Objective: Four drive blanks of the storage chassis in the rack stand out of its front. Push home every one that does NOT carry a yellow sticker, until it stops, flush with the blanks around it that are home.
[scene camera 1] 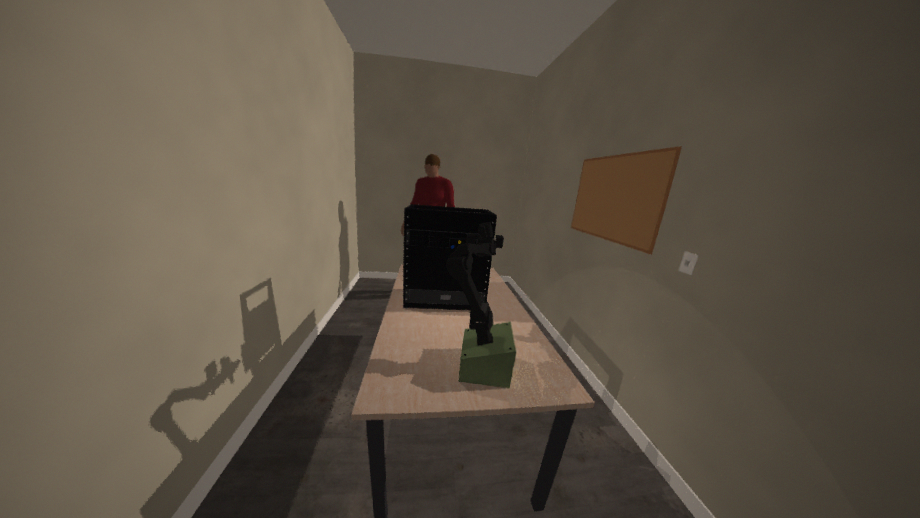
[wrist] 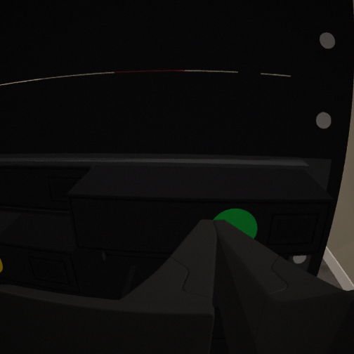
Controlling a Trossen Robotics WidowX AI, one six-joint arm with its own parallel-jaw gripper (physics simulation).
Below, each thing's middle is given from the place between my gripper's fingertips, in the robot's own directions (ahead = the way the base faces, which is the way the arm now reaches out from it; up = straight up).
Now: hand 18 cm to the right of the black rack (scene camera 1: pixel 427 284), 18 cm above it and 17 cm short of it.
